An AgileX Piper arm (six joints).
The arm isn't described. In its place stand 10 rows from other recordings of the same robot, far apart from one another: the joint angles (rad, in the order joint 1, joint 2, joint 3, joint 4, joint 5, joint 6), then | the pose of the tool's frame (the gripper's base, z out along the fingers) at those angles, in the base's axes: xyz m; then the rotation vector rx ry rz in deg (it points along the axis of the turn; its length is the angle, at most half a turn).
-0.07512 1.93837 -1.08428 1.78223 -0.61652 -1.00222 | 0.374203 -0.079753 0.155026 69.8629 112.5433 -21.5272
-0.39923 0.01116 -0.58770 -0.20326 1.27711 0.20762 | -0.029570 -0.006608 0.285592 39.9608 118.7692 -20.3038
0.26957 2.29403 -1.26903 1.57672 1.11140 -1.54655 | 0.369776 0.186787 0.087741 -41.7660 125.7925 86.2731
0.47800 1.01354 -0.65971 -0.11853 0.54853 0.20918 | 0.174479 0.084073 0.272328 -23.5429 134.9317 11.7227
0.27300 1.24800 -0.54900 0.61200 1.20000 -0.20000 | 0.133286 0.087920 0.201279 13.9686 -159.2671 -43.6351
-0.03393 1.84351 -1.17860 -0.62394 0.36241 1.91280 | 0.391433 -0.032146 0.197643 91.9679 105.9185 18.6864
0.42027 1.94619 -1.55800 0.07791 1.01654 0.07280 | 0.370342 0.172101 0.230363 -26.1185 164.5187 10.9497
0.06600 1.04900 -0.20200 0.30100 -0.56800 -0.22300 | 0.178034 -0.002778 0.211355 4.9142 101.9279 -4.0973
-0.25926 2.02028 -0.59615 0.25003 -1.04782 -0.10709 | 0.306063 -0.101358 0.095232 23.4431 105.2925 -21.0207
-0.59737 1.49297 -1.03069 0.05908 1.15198 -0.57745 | 0.219344 -0.143279 0.245367 3.7674 176.1343 1.8614
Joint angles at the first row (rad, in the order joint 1, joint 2, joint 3, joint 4, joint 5, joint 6):
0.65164, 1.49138, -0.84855, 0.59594, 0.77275, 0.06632
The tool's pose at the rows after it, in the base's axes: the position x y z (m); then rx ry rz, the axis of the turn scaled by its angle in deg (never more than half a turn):
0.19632, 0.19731, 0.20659, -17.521, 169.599, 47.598
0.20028, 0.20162, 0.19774, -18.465, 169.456, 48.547
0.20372, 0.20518, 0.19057, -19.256, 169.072, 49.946
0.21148, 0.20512, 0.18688, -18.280, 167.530, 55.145
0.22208, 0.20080, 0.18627, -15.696, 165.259, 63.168
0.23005, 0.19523, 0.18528, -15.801, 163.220, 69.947
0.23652, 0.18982, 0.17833, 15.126, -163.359, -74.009
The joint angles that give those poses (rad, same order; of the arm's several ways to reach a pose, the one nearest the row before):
0.65164, 1.53102, -0.84856, 0.66316, 0.74093, 0.00000
0.65162, 1.56830, -0.84857, 0.70633, 0.71770, -0.05700
0.64951, 1.59937, -0.84854, 0.75593, 0.69955, -0.11806
0.61678, 1.62581, -0.84857, 0.87434, 0.70060, -0.23816
0.55891, 1.64864, -0.84856, 1.02889, 0.73856, -0.38321
0.50611, 1.67102, -0.84856, 1.13479, 0.80106, -0.50860
0.46521, 1.70690, -0.84856, 1.18392, 0.85414, -0.57428

